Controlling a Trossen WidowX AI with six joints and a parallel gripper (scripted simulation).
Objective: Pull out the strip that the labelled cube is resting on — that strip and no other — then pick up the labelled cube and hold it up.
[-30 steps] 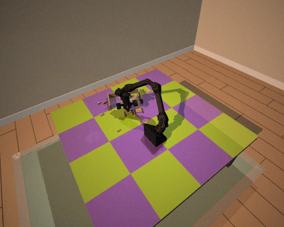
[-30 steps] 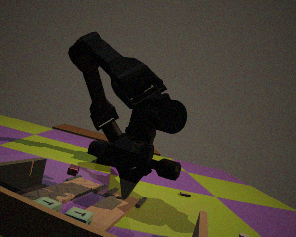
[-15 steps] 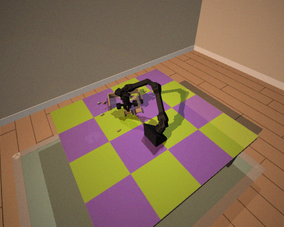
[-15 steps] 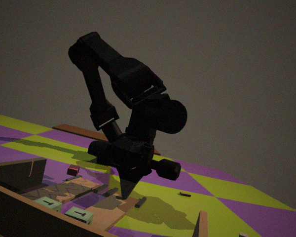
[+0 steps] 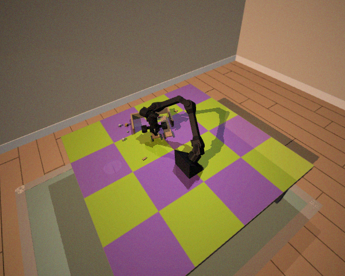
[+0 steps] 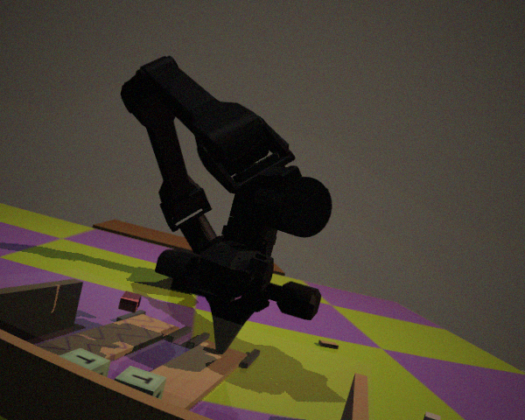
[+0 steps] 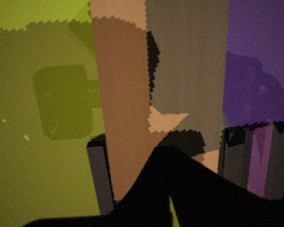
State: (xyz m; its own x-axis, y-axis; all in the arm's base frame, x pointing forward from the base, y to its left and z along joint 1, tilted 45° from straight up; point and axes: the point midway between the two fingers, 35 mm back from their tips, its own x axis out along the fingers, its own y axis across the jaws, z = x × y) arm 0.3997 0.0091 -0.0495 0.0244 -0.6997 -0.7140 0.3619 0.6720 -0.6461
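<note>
My gripper tip is now 90 mm short of the tan strip and 30 mm to the left of it. Round my gripper tip: small red cube (110 mm ahead, 100 mm to the right, 60 mm above).
</note>
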